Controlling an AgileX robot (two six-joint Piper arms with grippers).
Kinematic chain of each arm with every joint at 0, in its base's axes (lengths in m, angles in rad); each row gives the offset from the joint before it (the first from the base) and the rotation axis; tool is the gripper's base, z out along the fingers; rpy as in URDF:
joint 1: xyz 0 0 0.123 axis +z
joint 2: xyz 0 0 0 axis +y
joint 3: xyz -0.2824 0 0.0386 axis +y
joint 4: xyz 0.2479 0 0.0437 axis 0.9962 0 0.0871
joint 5: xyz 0 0 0 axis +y
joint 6: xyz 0.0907 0 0.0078 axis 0.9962 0 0.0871
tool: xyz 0 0 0 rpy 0 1.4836 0
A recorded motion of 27 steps. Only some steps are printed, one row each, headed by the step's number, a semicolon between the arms.
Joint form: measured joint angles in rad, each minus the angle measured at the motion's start. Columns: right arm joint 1, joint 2, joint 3, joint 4, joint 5, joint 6; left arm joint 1, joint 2, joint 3, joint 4, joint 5, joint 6.
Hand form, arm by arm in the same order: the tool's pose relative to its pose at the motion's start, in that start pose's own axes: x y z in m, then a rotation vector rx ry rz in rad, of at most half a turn. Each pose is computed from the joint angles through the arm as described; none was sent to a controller.
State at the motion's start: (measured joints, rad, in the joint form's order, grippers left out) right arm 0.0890 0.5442 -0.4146 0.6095 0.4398 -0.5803; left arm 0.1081 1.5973 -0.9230 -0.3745 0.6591 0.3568
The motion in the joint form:
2: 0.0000 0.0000 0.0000 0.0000 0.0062 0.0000; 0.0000 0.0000 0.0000 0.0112 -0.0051 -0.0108
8: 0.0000 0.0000 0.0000 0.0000 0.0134 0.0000; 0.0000 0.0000 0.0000 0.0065 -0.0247 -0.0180
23: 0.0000 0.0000 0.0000 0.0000 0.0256 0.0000; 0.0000 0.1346 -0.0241 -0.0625 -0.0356 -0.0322
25: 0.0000 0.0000 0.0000 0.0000 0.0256 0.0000; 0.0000 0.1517 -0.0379 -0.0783 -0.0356 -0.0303
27: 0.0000 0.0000 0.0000 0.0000 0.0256 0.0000; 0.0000 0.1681 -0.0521 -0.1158 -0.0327 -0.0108
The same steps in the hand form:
2: 0.0005 0.0003 0.0000 -0.0034 0.0052 0.0000; -0.0002 0.0007 0.0000 -0.0082 -0.0024 -0.0019
8: 0.0010 0.0007 0.0000 -0.0073 0.0112 0.0000; -0.0020 0.0011 0.0000 -0.0121 -0.0219 -0.0128
23: 0.0019 0.0013 0.0000 -0.0140 0.0214 0.0000; -0.0039 0.0066 0.0371 0.0243 0.0614 -0.1083
25: 0.0019 0.0013 0.0000 -0.0140 0.0214 0.0000; -0.0071 0.0068 0.0404 0.0326 0.0613 -0.1203
27: 0.0019 0.0013 0.0000 -0.0140 0.0214 0.0000; -0.0107 0.0057 0.0436 0.0536 0.0578 -0.1325

